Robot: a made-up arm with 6 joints. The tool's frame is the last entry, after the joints.
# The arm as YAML. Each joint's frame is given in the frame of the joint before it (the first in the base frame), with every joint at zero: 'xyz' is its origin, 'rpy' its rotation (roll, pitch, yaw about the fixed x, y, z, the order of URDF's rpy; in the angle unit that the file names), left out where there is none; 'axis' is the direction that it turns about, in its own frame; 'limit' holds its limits. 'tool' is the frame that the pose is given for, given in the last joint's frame.
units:
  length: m
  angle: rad
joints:
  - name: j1
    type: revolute
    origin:
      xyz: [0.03, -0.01, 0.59]
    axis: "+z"
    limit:
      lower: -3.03
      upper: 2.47
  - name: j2
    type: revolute
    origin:
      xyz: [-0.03, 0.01, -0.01]
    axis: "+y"
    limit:
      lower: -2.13
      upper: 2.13
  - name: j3
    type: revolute
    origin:
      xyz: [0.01, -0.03, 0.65]
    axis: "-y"
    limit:
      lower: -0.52
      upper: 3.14
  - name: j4
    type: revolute
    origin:
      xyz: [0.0, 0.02, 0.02]
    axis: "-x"
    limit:
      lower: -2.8
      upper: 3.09
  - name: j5
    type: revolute
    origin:
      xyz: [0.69, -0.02, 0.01]
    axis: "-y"
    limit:
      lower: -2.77
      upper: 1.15
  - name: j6
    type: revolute
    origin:
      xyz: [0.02, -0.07, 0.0]
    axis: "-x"
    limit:
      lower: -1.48
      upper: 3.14
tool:
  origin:
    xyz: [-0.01, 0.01, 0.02]
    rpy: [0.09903, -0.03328, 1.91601]
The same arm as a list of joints. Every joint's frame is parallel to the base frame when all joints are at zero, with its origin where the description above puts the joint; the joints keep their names.
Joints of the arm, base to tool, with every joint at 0 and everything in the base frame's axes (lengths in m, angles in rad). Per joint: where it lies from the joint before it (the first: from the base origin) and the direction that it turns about. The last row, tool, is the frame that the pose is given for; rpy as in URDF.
j1: xyz 0.03 -0.01 0.59 axis 0 0 1
j2: xyz -0.03 0.01 -0.01 axis 0 1 0
j3: xyz 0.01 -0.03 0.65 axis 0 -1 0
j4: xyz 0 0.02 0.02 axis -1 0 0
j5: xyz 0.69 -0.02 0.01 axis 0 -1 0
j6: xyz 0.02 -0.07 0 axis -1 0 0
tool: xyz -0.01 0.01 0.02 rpy 0.099 -0.0333 1.916
Joint limits (rad, base to tool): -3.03..2.47 -2.13..2.13 -0.52..3.14 -2.8..3.09 -2.77..1.15 -1.48..3.14

